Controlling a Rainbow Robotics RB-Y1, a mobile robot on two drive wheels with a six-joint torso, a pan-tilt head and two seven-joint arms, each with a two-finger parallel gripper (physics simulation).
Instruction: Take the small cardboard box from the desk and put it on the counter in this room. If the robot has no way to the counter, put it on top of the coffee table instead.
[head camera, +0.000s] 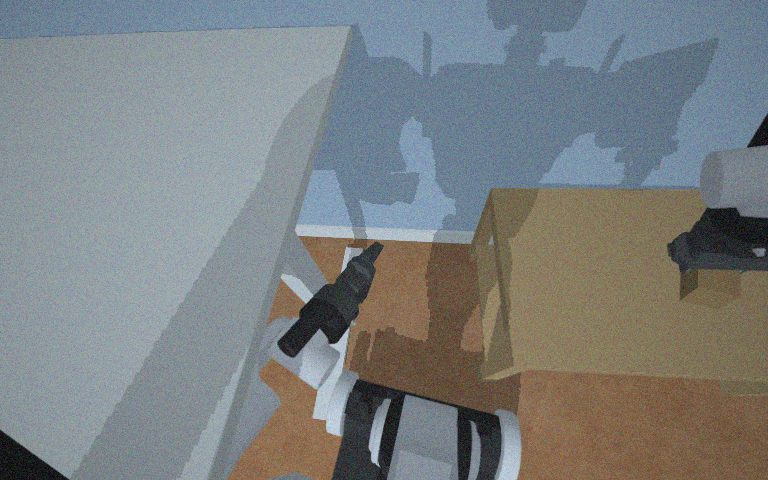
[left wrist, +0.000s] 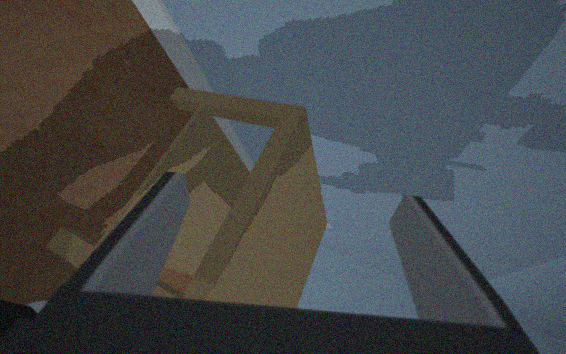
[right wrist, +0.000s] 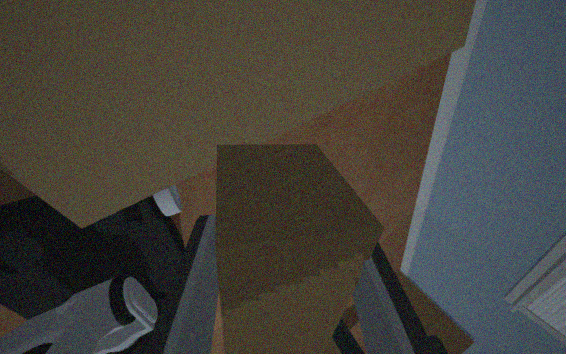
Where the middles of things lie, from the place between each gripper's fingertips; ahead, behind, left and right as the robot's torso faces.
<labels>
I see my right gripper 2 cm past the small cardboard box (right wrist: 291, 238).
I see the small cardboard box 130 mm ahead of my left hand, 570 mm to the right of it and 120 mm above it.
</labels>
